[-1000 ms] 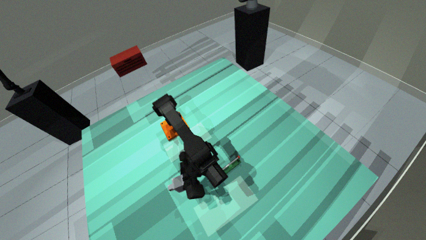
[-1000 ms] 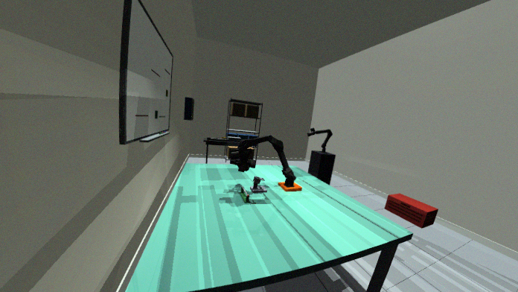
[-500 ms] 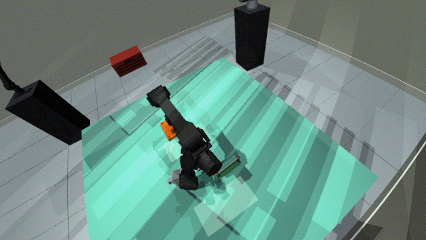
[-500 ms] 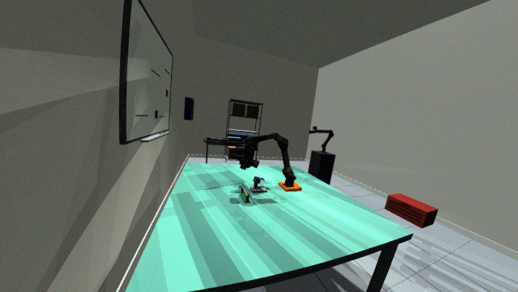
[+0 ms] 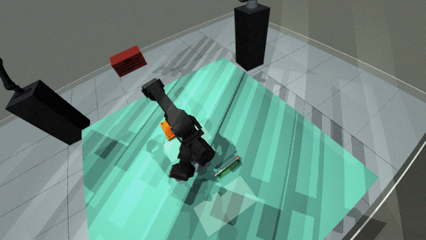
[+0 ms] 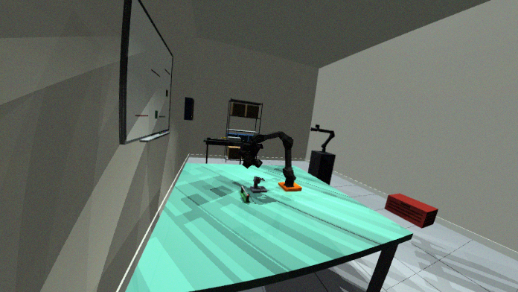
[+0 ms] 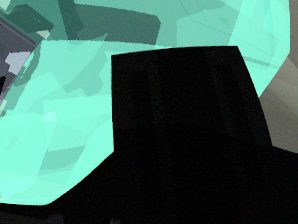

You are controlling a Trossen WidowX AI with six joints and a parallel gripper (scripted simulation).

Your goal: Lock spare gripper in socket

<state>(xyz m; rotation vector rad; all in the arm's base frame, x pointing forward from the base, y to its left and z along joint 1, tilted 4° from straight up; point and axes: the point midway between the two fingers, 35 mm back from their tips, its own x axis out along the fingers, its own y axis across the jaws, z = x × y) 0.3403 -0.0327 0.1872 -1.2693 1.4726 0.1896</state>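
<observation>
The mount socket lies 8 cm behind my gripper tip, 9 cm to the left of it and 12 cm below it. Round my gripper tip: green bracket strip (3 cm ahead, 19 cm to the left, 14 cm below); spare gripper (1 cm behind, 1 cm to the right, 1 cm above).
</observation>
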